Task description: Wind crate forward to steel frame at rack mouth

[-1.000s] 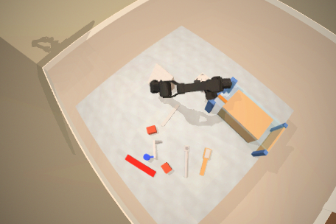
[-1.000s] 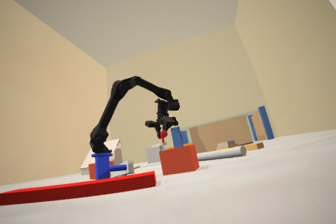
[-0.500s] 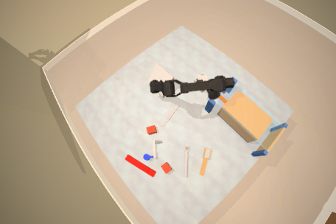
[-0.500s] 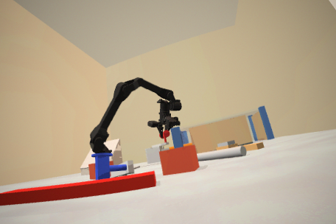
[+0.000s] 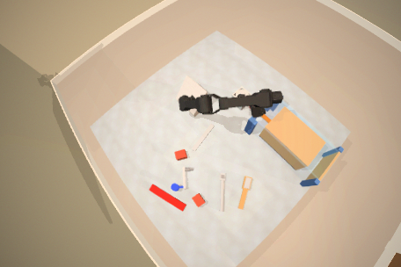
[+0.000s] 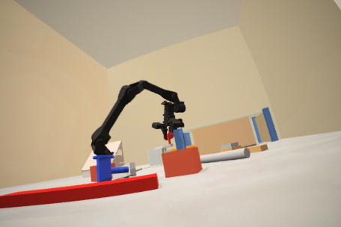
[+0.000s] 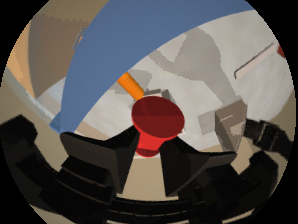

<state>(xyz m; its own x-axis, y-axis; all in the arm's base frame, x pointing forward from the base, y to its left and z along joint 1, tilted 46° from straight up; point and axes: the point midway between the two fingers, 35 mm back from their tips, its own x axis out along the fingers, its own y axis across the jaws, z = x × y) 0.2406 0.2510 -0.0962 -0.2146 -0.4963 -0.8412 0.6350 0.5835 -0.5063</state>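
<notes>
Right now my gripper tip is 30 mm past the winch handle and 30 mm above it. From my gripper tip the other things lie so: grey winch 100 mm behind, 100 mm below; then red knob 10 mm ahead, 10 mm to the right; then blue frame post 70 mm ahead, 30 mm to the left, 30 mm below.
</notes>
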